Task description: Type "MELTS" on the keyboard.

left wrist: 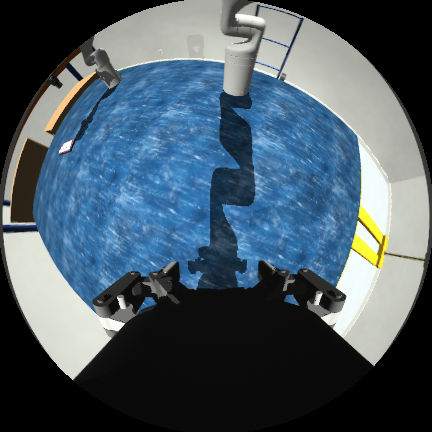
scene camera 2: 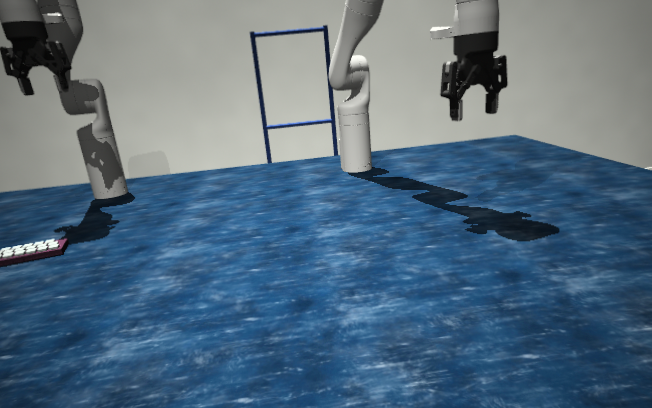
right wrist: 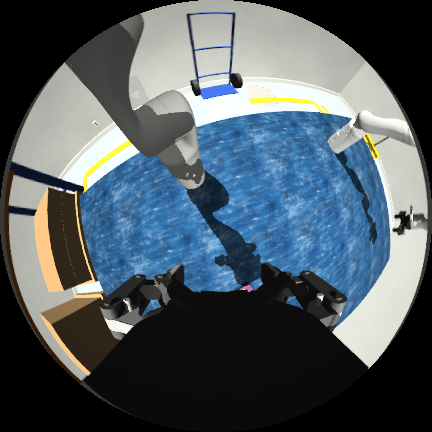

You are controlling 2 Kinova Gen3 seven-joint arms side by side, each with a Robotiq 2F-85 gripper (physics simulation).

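Pixels of known places: left gripper, between the fingertips: [left wrist: 218, 270] [scene camera 2: 474, 117] [right wrist: 392, 222]; right gripper, between the fingertips: [scene camera 2: 46, 93] [right wrist: 222, 273]; left arm's base, origin of its link: [left wrist: 235, 88] [scene camera 2: 357, 168] [right wrist: 333, 145]; right arm's base, origin of its link: [left wrist: 114, 83] [scene camera 2: 111, 194] [right wrist: 191, 175].
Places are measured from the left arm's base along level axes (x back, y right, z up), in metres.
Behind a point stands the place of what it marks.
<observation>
The keyboard [scene camera 2: 32, 251] @[x -0.112, y 0.846, z 0.016 m] [left wrist: 66, 146] @[x -0.094, y 0.848, z 0.021 m] has white keys in a dark pink case and lies on the blue table; the left edge of the scene view cuts it off. In the right wrist view a small pink corner of the keyboard [right wrist: 246, 288] @[x -0.074, y 0.805, z 0.013 m] shows between the fingers, the rest hidden by the gripper body. My right gripper [scene camera 2: 44, 89] @[x 0.110, y 0.754, z 0.304 m] [right wrist: 222, 273] @[x 0.110, y 0.754, z 0.304 m] is open and empty, high above the table near the keyboard. My left gripper [scene camera 2: 474, 115] @[x -0.523, y 0.073, z 0.196 m] [left wrist: 218, 270] @[x -0.523, y 0.073, z 0.196 m] is open and empty, high over the right part of the table, far from the keyboard.
The blue table [scene camera 2: 300, 300] @[x -0.602, y 0.510, z 0.000 m] carries both arm bases [scene camera 2: 356, 140] @[x -0.041, y 0.022, z 0.096 m] [right wrist: 187, 167] @[x 0.287, y 0.680, z 0.164 m]. A blue hand truck [scene camera 2: 300, 124] [right wrist: 213, 48] stands behind it. Brown boxes or shelves [left wrist: 30, 180] [right wrist: 77, 330] stand beyond the table's edge.
</observation>
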